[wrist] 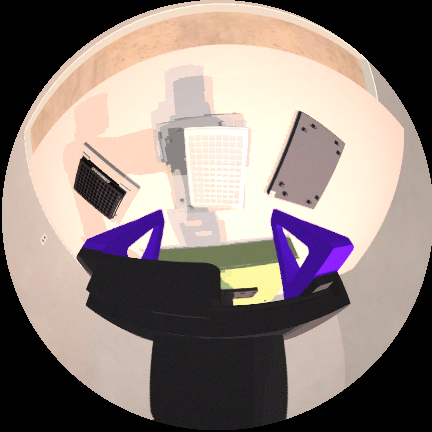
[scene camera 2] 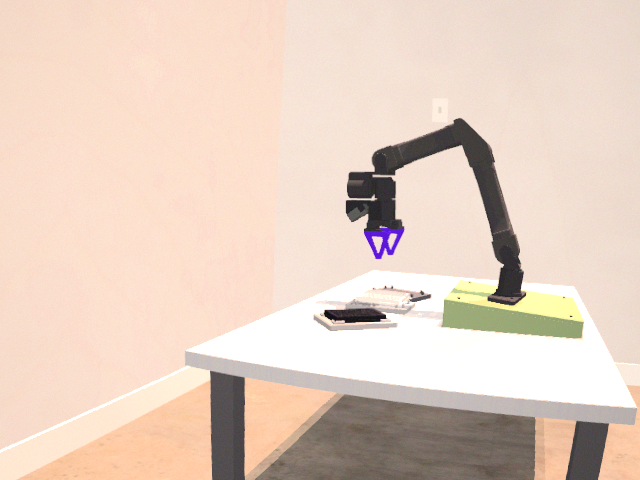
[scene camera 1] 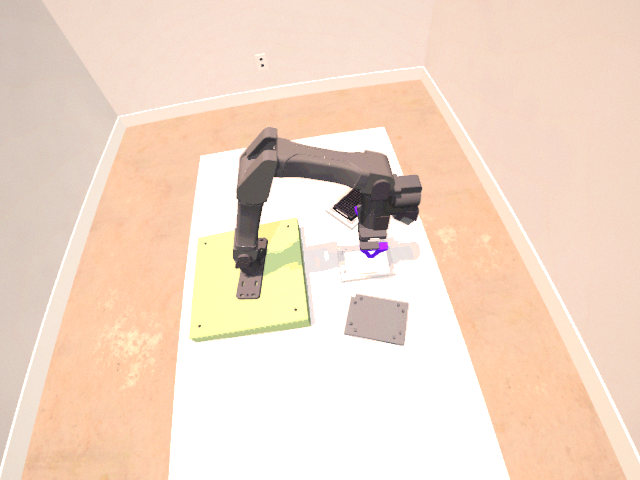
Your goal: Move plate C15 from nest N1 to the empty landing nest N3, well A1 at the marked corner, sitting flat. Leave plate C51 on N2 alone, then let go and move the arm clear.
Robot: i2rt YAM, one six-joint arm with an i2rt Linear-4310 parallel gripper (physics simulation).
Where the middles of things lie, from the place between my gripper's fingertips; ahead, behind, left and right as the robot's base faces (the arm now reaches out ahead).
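Black gridded plate [scene camera 2: 359, 315]: 120 mm below my hand, 30 mm behind it, 230 mm to the left of it.
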